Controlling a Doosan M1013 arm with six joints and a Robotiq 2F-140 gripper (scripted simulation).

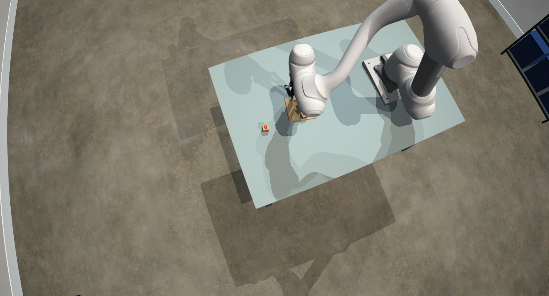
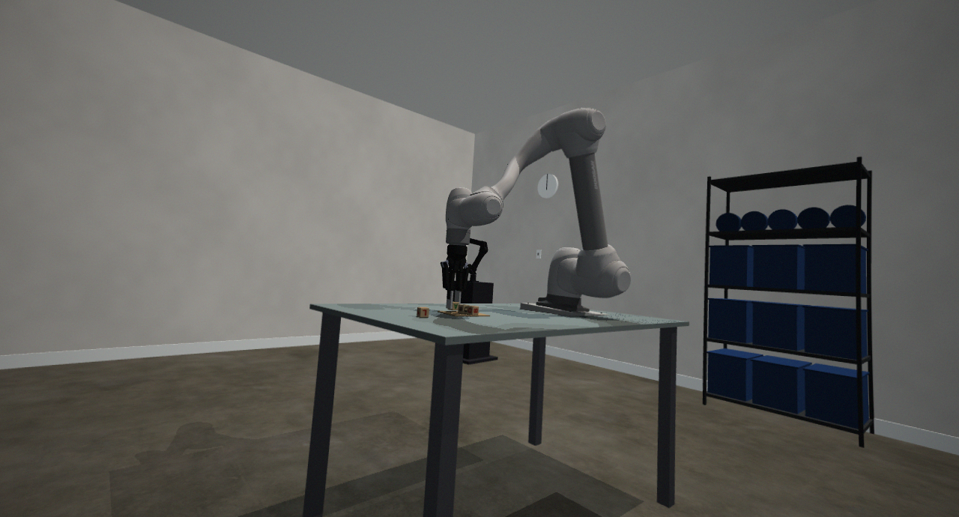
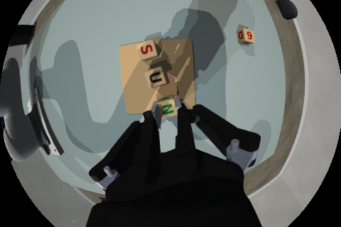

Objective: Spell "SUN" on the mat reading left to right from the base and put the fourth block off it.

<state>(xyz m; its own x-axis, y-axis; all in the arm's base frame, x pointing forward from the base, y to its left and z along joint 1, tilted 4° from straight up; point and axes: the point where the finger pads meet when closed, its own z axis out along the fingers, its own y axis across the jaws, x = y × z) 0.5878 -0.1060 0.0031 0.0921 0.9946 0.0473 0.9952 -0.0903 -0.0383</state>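
Right now the N block is 2 cm below my hand. Also, from my hand: S block (10 cm to the left, 3 cm below); then mat (5 cm to the left, 5 cm below); then 6 block (21 cm ahead, 8 cm to the left, 3 cm below).
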